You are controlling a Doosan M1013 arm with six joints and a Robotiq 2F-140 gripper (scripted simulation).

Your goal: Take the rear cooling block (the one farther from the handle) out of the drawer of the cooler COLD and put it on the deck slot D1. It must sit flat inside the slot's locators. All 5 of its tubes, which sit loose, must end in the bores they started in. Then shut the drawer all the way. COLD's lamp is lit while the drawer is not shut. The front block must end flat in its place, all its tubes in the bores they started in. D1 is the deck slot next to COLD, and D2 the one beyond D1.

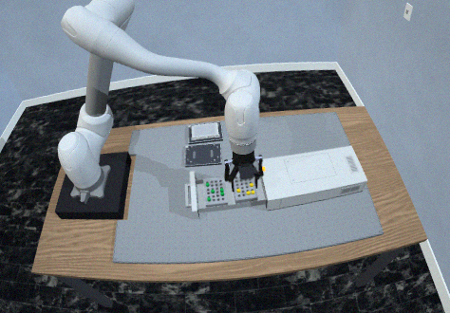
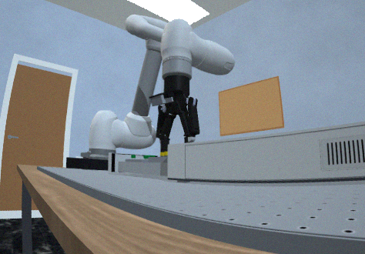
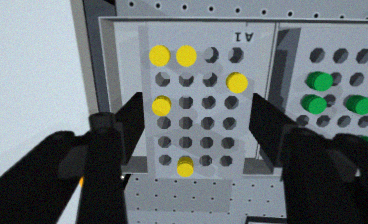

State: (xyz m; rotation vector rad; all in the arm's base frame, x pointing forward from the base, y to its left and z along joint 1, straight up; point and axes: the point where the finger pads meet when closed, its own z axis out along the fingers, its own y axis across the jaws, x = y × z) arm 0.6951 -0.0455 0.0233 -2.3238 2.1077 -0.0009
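Now: hand 80 mm past the drawer, 10 mm to the left of it and 30 mm above it. Also, from my hand: white cooler: 110 mm ahead, 10 mm to the left, 30 mm below; deck slot D1: 180 mm behind, 220 mm to the left, 70 mm below; cooling block: 30 mm below.
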